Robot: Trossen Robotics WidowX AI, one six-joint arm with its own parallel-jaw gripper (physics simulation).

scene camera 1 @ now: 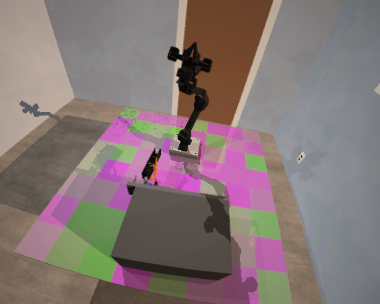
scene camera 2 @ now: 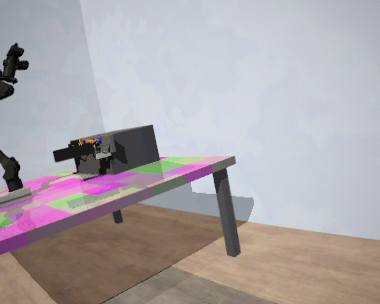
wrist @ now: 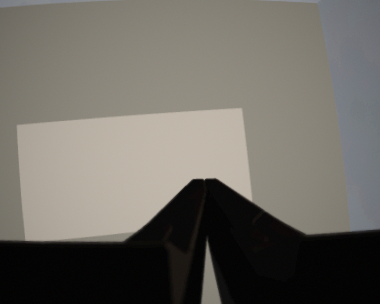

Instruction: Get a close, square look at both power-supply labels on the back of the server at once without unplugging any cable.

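Pixels of known places: gripper, fingertip midpoint: (scene camera 1: 195, 42) (scene camera 2: 16, 43) (wrist: 204, 191); arm's base, origin of the base link: (scene camera 1: 183, 147) (scene camera 2: 15, 189).
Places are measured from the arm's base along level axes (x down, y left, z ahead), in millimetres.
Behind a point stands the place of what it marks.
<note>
The server (scene camera 1: 175, 232) {z 648, x -158, y 81 mm} (scene camera 2: 137, 150) {z 645, x -40, y -135 mm} is a dark grey box on the table. Its back, with orange and blue cables and a black arm-like part (scene camera 1: 150, 164) {z 294, x -100, y -141 mm} (scene camera 2: 66, 153) {z 247, x -119, y -149 mm} sticking out, is on the side toward my arm's base. The power-supply labels cannot be made out in the scene views, and the server does not show in the wrist view. My gripper (scene camera 1: 194, 46) {z 161, x -708, y 10 mm} (wrist: 204, 191) {z 161, x -708, y 10 mm} is shut and empty, raised high above the table and well away from the server. The wrist view looks up at a grey-beige ceiling with a pale rectangle.
The server stands on a pink and green checkered table (scene camera 1: 95, 222) {z 628, x 48, y -336 mm} (scene camera 2: 172, 165) {z 670, x 48, y -392 mm}. My arm's pale base plate (scene camera 1: 176, 149) {z 36, x -4, y -42 mm} (scene camera 2: 15, 198) {z -27, x 26, y -91 mm} is fixed behind the server's back side. A brown door (scene camera 1: 225, 55) is behind the arm. Walls flank the table, one with a socket (scene camera 1: 301, 157).
</note>
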